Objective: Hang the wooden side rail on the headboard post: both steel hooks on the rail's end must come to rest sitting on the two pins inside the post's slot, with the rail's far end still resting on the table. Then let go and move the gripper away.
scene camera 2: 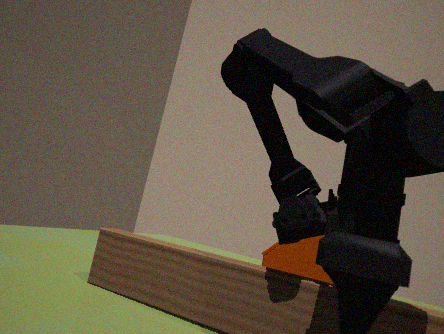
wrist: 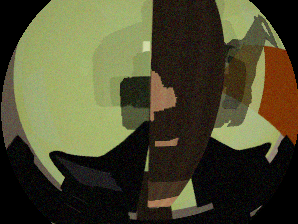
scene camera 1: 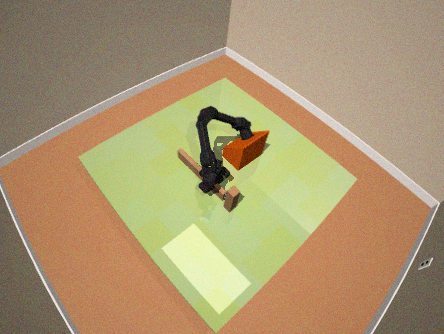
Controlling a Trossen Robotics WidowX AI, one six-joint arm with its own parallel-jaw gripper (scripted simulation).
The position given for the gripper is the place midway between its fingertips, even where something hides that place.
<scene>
In view: the gripper (wrist: 165, 126) and a wooden side rail (scene camera 2: 193, 284).
The wooden side rail also shows in the wrist view (wrist: 188, 54).
</scene>
